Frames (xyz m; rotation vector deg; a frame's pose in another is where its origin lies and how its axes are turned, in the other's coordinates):
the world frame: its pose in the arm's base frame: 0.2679 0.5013 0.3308 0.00 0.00 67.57
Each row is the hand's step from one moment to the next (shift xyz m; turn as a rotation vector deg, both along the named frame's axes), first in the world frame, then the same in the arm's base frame.
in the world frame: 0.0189 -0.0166 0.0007 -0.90 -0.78 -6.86
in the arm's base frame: 0.0226 0.0111 0.0007 0.38 -1.13 -6.86
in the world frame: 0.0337 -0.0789 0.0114 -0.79 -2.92 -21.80
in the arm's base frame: 0.0858 0.0010 0.0114 2.40 -1.84 -21.80
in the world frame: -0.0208 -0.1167 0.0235 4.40 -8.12 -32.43
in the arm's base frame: 0.0999 -0.0638 0.0235 9.18 0.97 -32.43
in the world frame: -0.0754 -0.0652 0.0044 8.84 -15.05 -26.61
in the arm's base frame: 0.0315 -0.0946 0.0044 17.28 2.43 -26.61
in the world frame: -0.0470 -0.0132 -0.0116 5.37 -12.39 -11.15
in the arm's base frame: -0.0057 -0.0485 -0.0116 13.50 0.24 -11.15
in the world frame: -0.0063 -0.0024 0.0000 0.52 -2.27 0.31
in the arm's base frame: -0.0002 -0.0067 0.0000 2.30 -0.39 0.31
